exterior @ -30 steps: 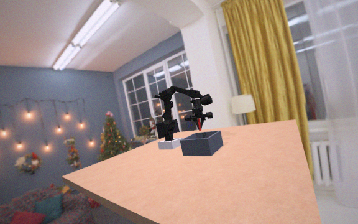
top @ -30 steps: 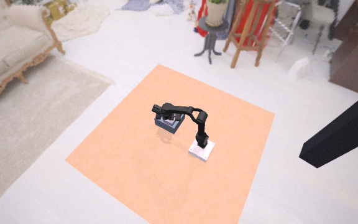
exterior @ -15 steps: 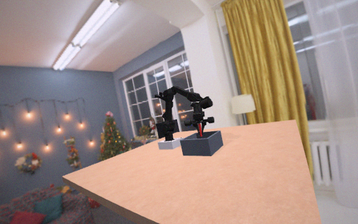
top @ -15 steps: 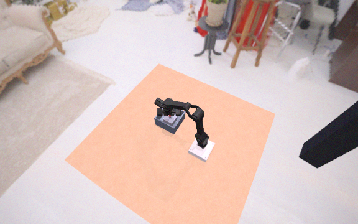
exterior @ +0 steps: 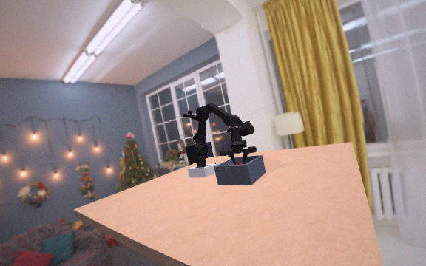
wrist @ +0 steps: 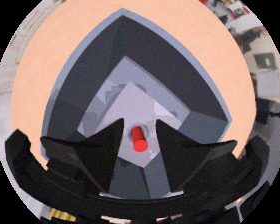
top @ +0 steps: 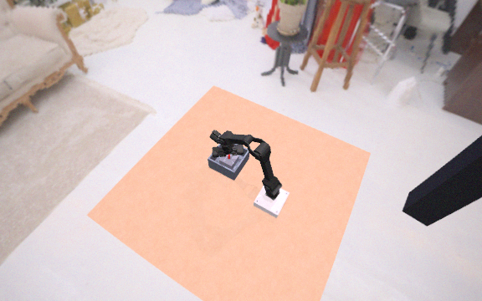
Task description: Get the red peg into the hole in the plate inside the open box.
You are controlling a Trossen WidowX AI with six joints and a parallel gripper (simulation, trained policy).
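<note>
My gripper tip is now 1 cm past the red peg, 2 cm to the right of it and 1 cm above it. Also, from my gripper tip: pale plate: 1 cm behind, 1 cm to the left, 2 cm below; then grey box: 1 cm behind, 1 cm to the left, 4 cm below.
</note>
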